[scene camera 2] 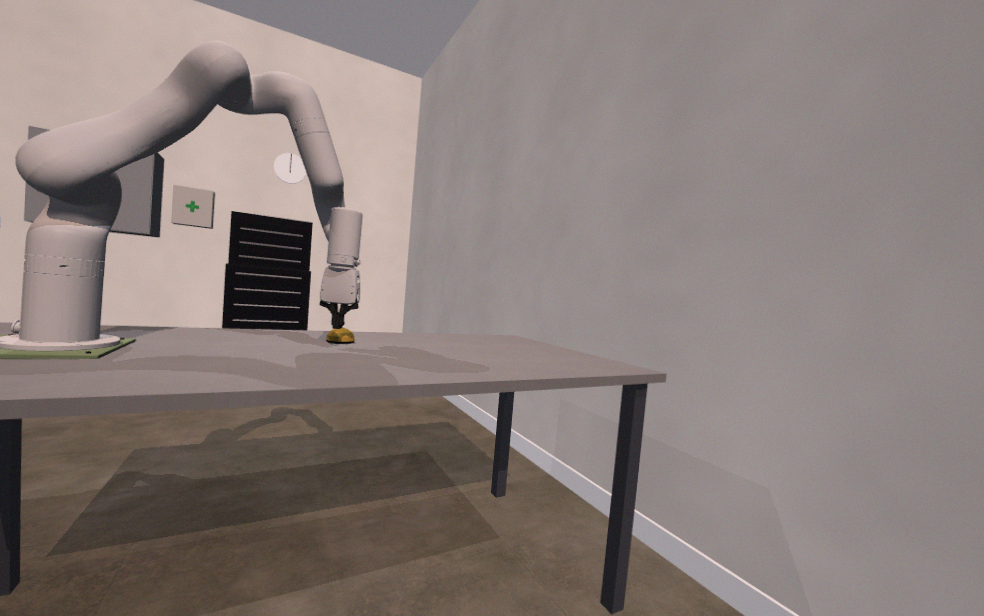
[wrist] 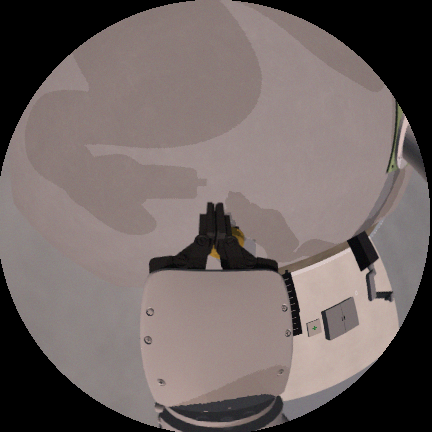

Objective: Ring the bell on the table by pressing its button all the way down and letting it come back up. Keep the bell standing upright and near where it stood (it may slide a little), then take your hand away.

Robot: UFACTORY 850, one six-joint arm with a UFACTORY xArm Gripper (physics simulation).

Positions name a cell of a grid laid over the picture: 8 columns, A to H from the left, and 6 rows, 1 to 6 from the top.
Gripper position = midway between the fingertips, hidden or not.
In view: the gripper (scene camera 2: C4).
The gripper shows as well in the wrist view (wrist: D3).
